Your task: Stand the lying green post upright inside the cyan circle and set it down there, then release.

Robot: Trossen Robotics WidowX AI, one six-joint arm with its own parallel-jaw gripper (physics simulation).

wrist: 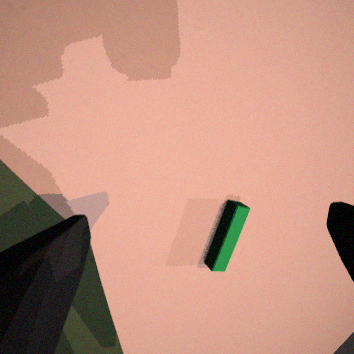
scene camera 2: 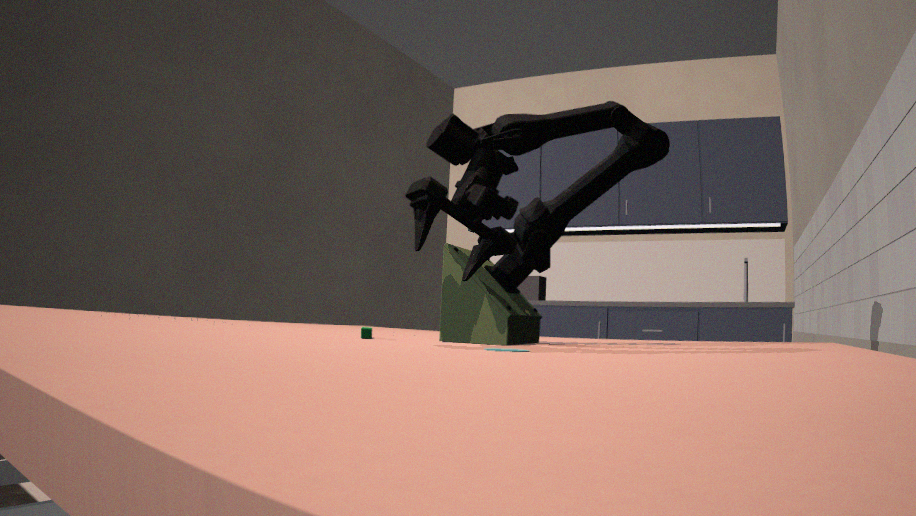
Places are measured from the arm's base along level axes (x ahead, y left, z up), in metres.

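Pixels of known places: gripper, fingertip midpoint: (wrist: 210,221) (scene camera 2: 441,265); arm's base at its link origin: (scene camera 2: 501,280).
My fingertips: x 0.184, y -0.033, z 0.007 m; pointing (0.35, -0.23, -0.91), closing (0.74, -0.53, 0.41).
Ahead of a thing's pixels: the offset from my fingertips to its top centre. "pt": to the spot under its first point. Level surfaces: height alone.
The green post @[0.011 m ahead, 0.119 m right, 0.100 m down] (scene camera 2: 366,333) (wrist: 231,239) lies on its side on the table; in the scene view its small end shows, left of the robot's base. In the wrist view it lies tilted, between the two fingertips in the picture but below them. The cyan circle @[pt 0.090 m ahead, 0.140 m left, 0.115 m down] (scene camera 2: 507,350) shows as a thin flat sliver on the table in front of the base; it does not show in the wrist view. My gripper (scene camera 2: 441,265) (wrist: 210,221) is open wide and empty, high above the table, with its fingers pointing down.
The green camouflage-patterned base block (scene camera 2: 474,314) (wrist: 95,305) stands on the pink table @[0.116 m down] (scene camera 2: 384,410) (wrist: 260,100), close behind the circle. The arm arches above the block. Shadows of the arm fall on the table. Blue cabinets (scene camera 2: 660,173) are in the background.
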